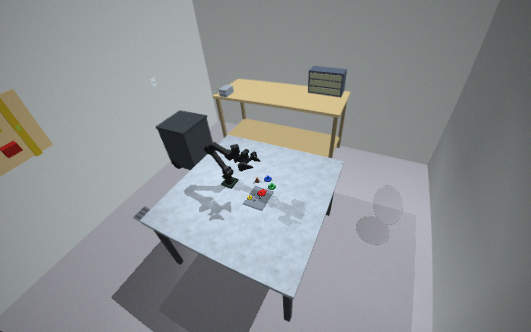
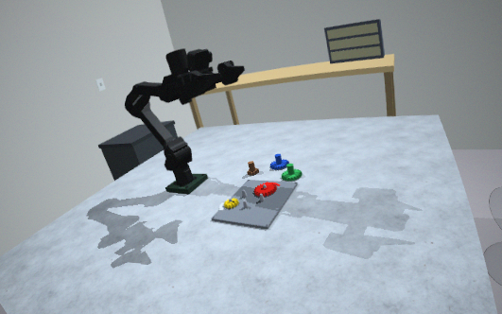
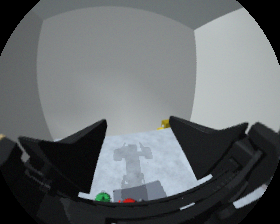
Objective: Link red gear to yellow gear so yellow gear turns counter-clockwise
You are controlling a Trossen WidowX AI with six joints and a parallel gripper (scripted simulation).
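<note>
Right now the blue gear is 70 mm behind my gripper tip, 200 mm to the left of it and 340 mm below it. The rest, counted from my gripper tip: small yellow gear: 70 mm behind, 50 mm to the right, 340 mm below; grey board: 20 mm behind, 10 mm to the right, 350 mm below; red gear: 20 mm behind, 40 mm to the left, 340 mm below.
</note>
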